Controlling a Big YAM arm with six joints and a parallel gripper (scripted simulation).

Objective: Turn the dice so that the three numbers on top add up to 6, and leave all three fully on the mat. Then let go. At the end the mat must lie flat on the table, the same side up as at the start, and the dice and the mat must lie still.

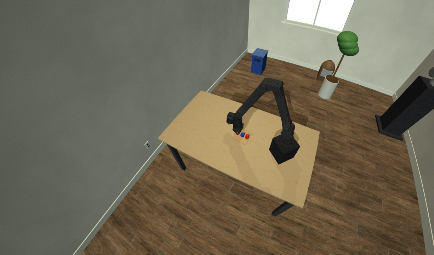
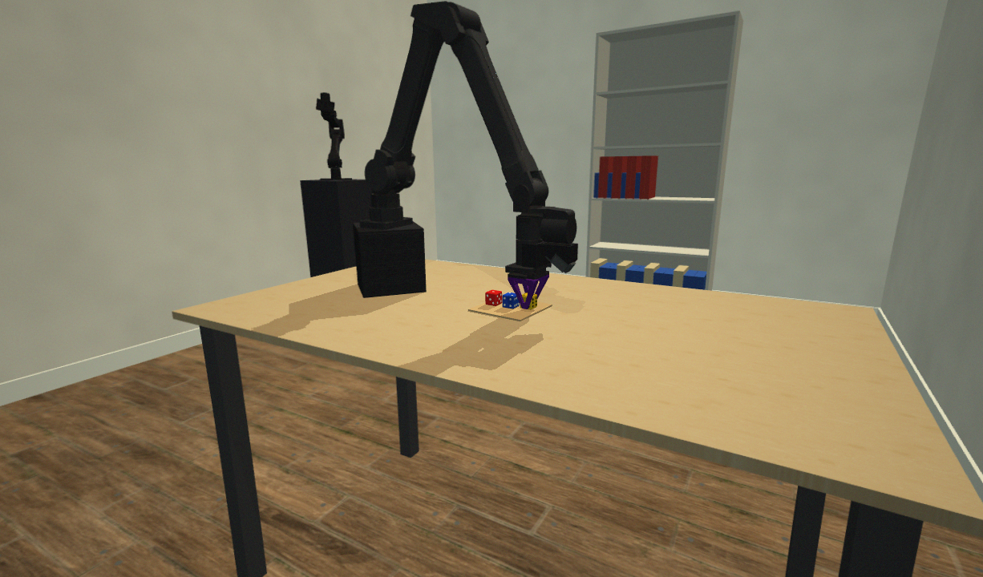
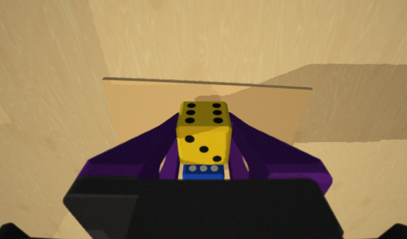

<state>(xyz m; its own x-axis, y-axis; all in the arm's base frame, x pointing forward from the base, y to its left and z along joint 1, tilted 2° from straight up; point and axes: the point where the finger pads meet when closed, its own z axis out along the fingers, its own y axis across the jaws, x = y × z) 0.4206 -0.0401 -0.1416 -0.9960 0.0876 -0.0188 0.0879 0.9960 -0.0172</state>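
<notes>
Right now my hand is 10 mm below the yellow die. Also, from my hand: blue die 50 mm behind; then red die 90 mm behind, 10 mm to the left; then tan mat 50 mm behind, 20 mm below.
</notes>
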